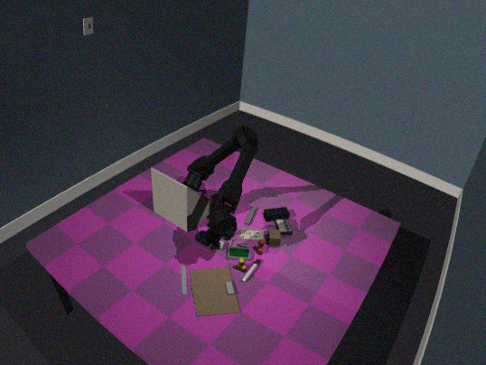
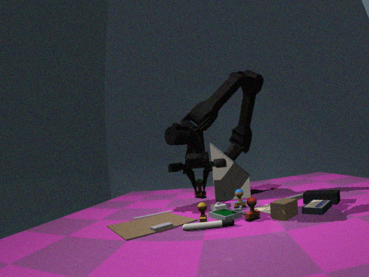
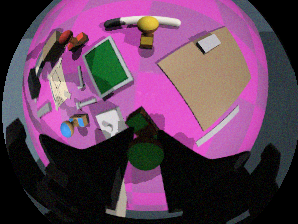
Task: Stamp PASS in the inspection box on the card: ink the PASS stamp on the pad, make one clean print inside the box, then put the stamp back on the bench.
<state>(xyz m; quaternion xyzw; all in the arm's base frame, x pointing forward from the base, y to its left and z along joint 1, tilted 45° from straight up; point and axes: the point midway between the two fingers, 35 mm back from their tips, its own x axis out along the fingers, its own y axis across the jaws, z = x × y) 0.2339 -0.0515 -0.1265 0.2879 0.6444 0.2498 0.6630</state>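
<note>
My gripper tip is 7 cm to the right of the green ink pad, 7 cm short of it and 7 cm above it. Round my gripper tip: green-knobbed stamp: right at my gripper tip; grey box: 6 cm to the left, 6 cm below, 3 cm behind; yellow-knobbed stamp: 12 cm ahead, 6 cm below, 1 cm to the left.
</note>
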